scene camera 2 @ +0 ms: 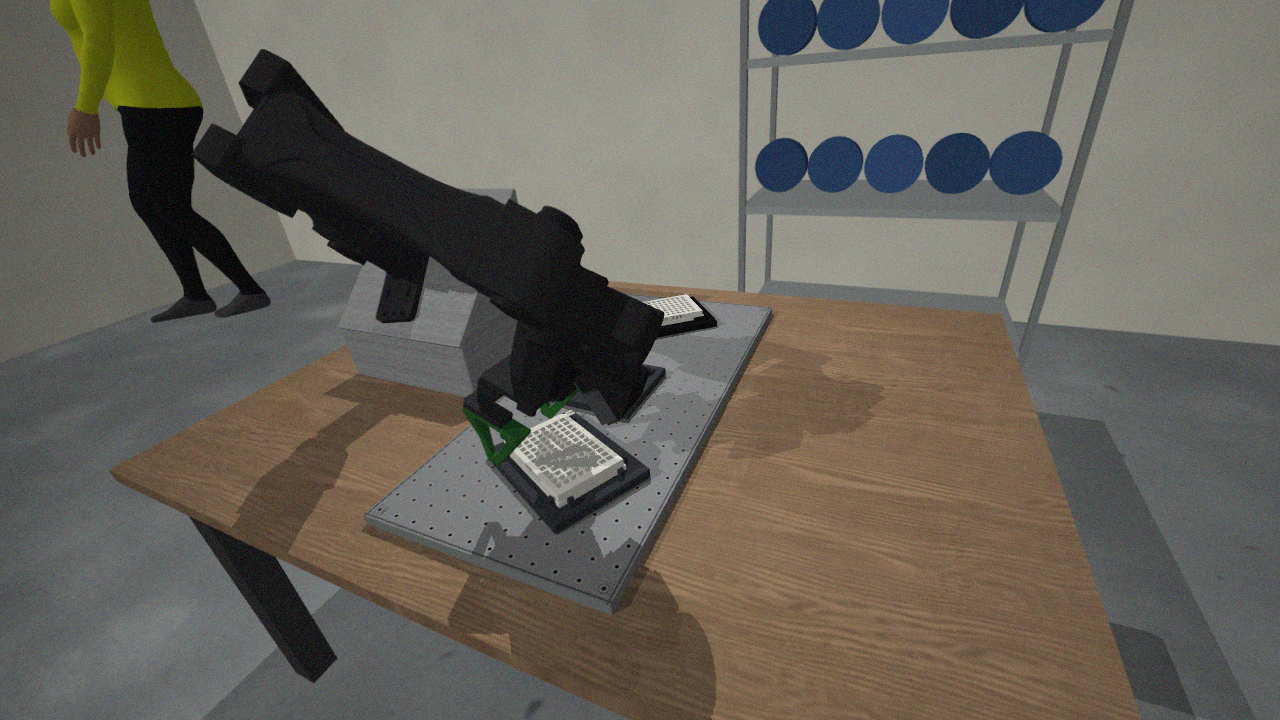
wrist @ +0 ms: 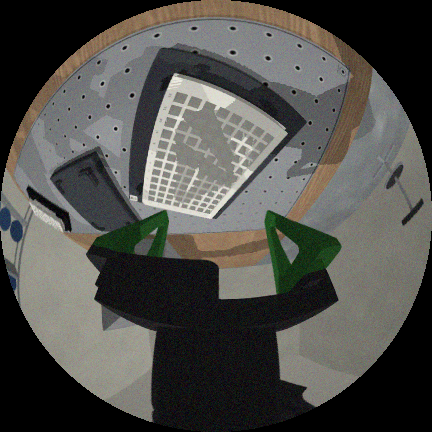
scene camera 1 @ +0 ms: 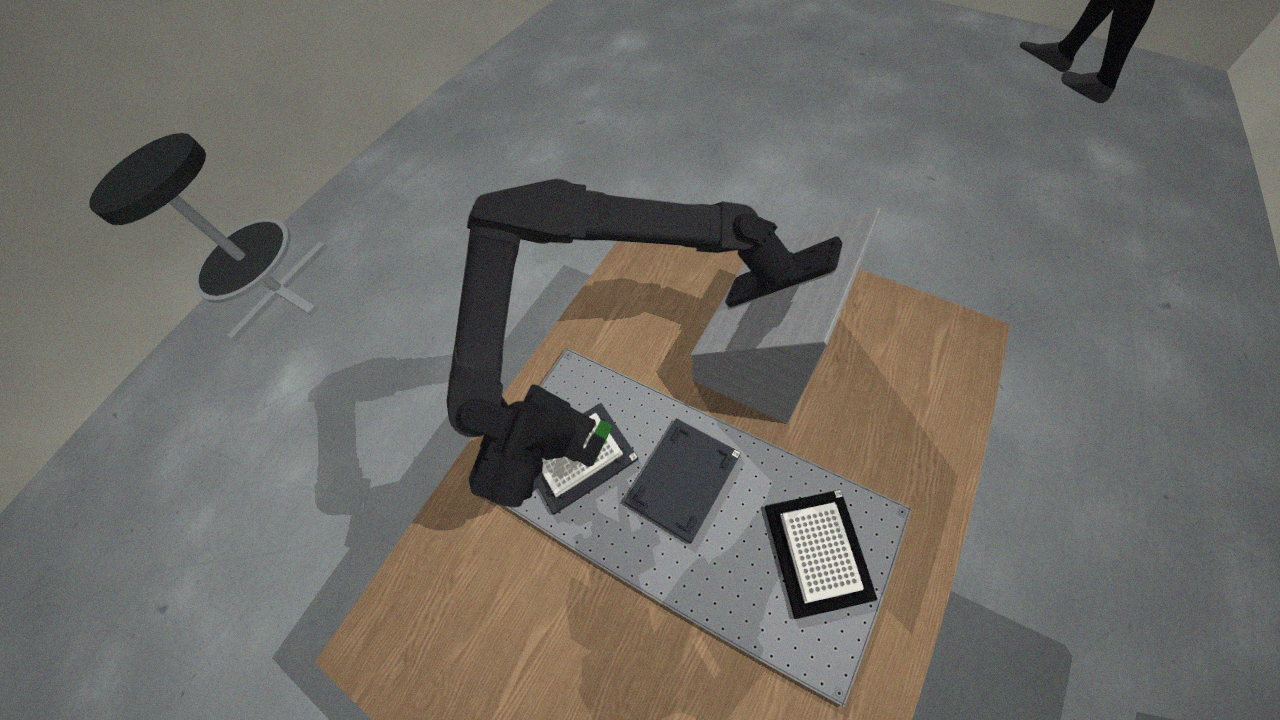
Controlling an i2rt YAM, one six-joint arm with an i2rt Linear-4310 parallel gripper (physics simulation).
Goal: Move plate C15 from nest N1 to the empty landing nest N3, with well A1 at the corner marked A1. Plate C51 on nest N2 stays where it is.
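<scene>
A white well plate (scene camera 1: 572, 479) (scene camera 2: 568, 456) (wrist: 200, 150) sits on a dark slate nest (scene camera 1: 559, 505) (scene camera 2: 558, 519) (wrist: 142, 125). My gripper (scene camera 1: 601, 431) (scene camera 2: 534, 425) (wrist: 216, 215) is open and empty, its green fingers beside the plate's far end; the plate lies left of centre in the wrist view. An empty slate nest (scene camera 1: 684, 479) (wrist: 95, 190) is in the middle. Another white plate (scene camera 1: 821, 552) (scene camera 2: 677, 308) (wrist: 47, 215) sits on a black nest (scene camera 1: 784, 555) (scene camera 2: 708, 319). Plate and nest labels are too small to read. The arm partly hides the first plate in scene camera 1.
The nests stand on a grey perforated board (scene camera 1: 725, 582) (scene camera 2: 447, 501) on a wooden table (scene camera 1: 465, 617) (scene camera 2: 850, 537). A grey block (scene camera 1: 756, 380) (scene camera 2: 407, 358) under the arm's base stands behind the board. A stool (scene camera 1: 147, 179) and a person (scene camera 1: 1123, 44) (scene camera 2: 161, 152) are away from the table.
</scene>
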